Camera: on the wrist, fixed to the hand. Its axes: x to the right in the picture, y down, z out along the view.
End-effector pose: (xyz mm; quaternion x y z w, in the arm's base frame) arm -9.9 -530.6 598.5 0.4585 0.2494 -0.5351 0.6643
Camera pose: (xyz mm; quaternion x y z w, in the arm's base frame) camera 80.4 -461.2 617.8 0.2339 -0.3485 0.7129 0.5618
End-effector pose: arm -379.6 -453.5 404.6 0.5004 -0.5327 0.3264 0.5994
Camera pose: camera -448.7 -361.2 411.1 0.6049 0.4853 -0.5891 0.2271
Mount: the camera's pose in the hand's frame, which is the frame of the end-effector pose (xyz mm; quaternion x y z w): -22.0 91.9 -66.4 -0.0935 0.0804 0.9923 0.0120
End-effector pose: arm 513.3 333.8 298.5 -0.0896 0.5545 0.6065 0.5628
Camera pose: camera 414.9 292.4 342.7 -0.4477 -0.0841 -0.6104 0.6480
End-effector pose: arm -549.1 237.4 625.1 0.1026 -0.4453 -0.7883 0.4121
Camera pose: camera -448.6 188.5 654.2 -0.4158 -0.0003 0.3661 0.8325
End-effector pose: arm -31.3 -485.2 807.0 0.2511 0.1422 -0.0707 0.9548
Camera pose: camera -48.9 -371.2 800.6 0.0605 -0.1641 0.9801 0.0937
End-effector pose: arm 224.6 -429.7 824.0 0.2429 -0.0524 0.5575 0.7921
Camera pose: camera 120.4 -395.2 788.0 0.1680 0.2301 -0.8073 0.5168
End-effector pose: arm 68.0 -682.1 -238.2 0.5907 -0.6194 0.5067 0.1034
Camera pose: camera -33.9 -637.9 -269.8 0.6579 0.6326 -0.0983 0.3965
